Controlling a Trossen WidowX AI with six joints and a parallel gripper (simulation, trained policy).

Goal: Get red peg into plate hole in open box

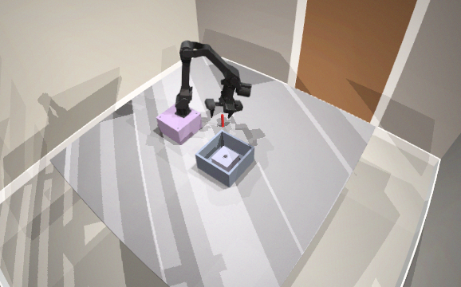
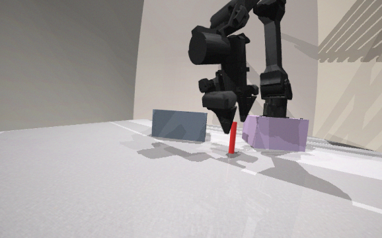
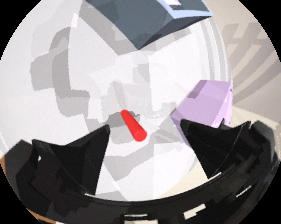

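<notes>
The red peg is 3 cm below my gripper tip, 1 cm to the left of it and 1 cm ahead of it. Round my gripper tip: blue-grey box (19 cm to the right, 16 cm ahead, 4 cm below); pale plate (19 cm to the right, 16 cm ahead, 2 cm below).
</notes>
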